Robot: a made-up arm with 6 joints.
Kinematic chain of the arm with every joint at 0, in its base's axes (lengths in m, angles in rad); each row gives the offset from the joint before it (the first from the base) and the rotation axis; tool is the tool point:
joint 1: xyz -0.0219 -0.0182 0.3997 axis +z
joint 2: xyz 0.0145 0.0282 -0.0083 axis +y
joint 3: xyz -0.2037 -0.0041 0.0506 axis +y
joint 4: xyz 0.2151 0.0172 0.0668 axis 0.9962 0 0.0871
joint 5: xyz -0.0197 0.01 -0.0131 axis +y
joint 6: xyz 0.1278 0.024 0.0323 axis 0.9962 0 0.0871
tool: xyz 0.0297 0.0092 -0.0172
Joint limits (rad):
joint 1: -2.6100..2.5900
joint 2: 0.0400..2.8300
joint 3: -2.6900..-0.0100
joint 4: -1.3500..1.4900
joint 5: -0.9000..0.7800
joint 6: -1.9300..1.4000
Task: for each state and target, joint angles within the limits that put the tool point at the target. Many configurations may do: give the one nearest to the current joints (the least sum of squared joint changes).
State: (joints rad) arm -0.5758 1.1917 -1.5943 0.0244 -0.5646 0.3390
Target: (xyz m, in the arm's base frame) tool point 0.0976 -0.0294 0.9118
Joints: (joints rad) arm -0.7264 1.0163 -1.6441 0.2033 -0.6634 0.3184
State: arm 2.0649 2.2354 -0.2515 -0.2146 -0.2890 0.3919
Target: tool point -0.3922 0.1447 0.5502
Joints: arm 2.4603 1.4804 -0.8925 -0.1839 -0.6111 0.4349
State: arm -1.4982 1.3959 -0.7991 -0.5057 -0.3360 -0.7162
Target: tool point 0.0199 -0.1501 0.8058
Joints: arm -1.8347 0.5746 -1.1455 -0.4476 -0.2105 -0.7946
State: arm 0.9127 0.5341 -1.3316 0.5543 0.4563 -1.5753
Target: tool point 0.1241 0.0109 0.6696
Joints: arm -0.0210 0.4431 -1.0210 -0.2035 0.7800 -1.5805
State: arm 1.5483 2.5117 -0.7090 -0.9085 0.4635 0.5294
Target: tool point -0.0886 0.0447 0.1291
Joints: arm 1.7607 2.5835 -0.5676 -0.7456 0.2342 0.5808
